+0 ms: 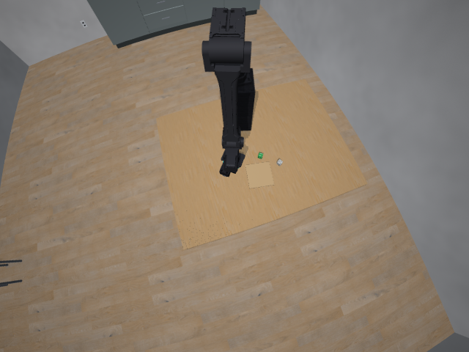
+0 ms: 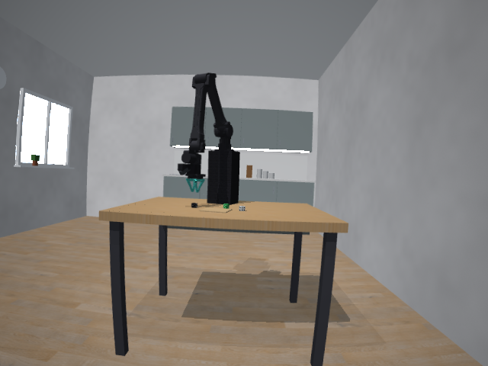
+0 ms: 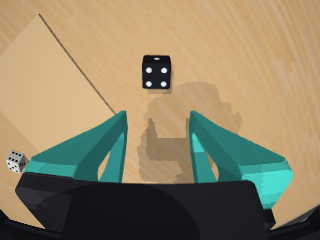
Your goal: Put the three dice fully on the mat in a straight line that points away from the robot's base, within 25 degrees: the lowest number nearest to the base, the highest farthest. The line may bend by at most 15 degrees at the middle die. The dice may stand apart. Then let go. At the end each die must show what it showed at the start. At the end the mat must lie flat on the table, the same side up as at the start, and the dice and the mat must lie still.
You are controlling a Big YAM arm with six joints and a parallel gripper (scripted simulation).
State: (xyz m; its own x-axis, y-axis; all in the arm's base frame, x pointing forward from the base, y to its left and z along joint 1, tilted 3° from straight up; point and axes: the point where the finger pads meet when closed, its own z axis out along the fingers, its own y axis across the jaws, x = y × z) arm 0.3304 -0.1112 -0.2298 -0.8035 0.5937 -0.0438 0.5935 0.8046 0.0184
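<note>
Right now my hand is 80 mm above the black die. Also, from my hand: mat: 60 mm ahead, 130 mm to the left, 90 mm below; green die: 50 mm behind, 170 mm to the left, 80 mm below; white die: 20 mm ahead, 260 mm to the left, 80 mm below.
</note>
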